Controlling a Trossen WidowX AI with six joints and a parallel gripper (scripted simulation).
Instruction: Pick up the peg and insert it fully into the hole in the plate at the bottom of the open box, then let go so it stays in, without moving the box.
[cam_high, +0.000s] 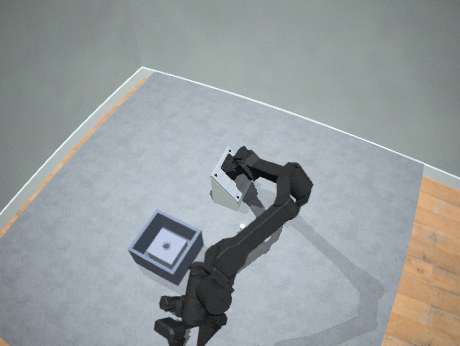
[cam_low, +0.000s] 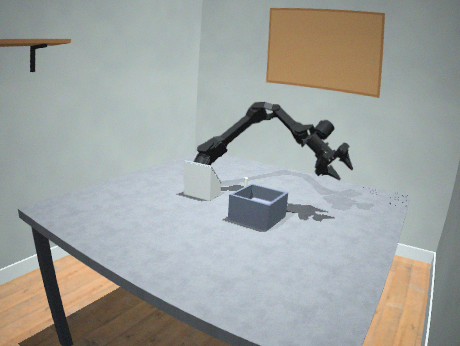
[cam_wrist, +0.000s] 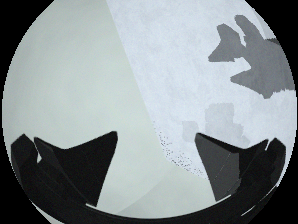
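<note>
The pale peg lies 39 cm behind my hand, 2 cm to the right of it and 15 cm below it. From my hand the other things lie so: blue-grey box: 25 cm behind, 21 cm to the right, 16 cm below.
</note>
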